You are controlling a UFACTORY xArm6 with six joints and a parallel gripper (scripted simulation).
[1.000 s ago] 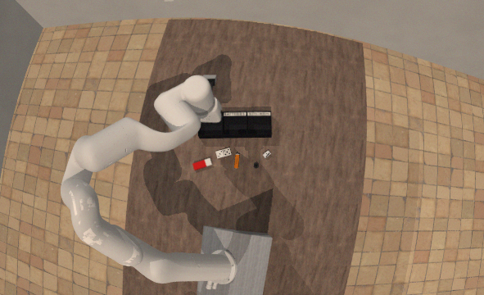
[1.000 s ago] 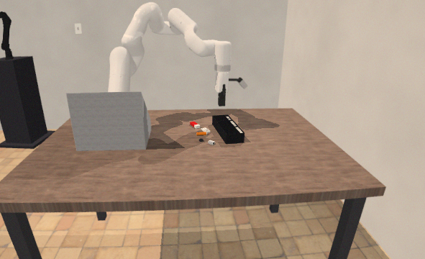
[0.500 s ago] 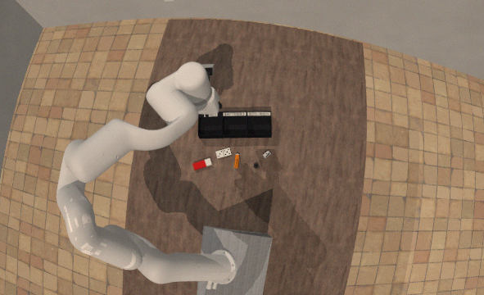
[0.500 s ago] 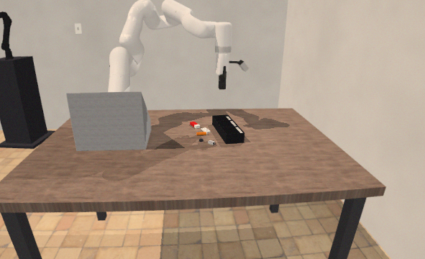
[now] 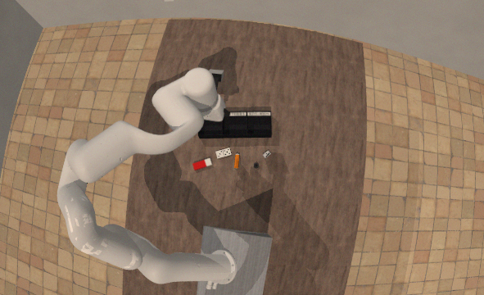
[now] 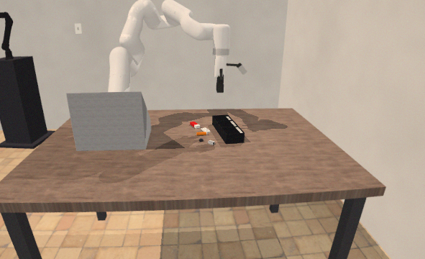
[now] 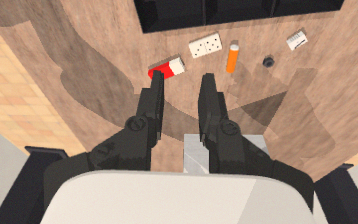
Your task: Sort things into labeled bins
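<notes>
Now: hand 80 mm past the black nut, 160 mm to the left of it and 200 mm above it. From my hand the other things lie so: white domino: 60 mm behind, 50 mm to the right, 200 mm below; orange battery: 80 mm behind, 100 mm to the right, 200 mm below; eraser: 120 mm behind, 10 mm to the left, 200 mm below.
</notes>
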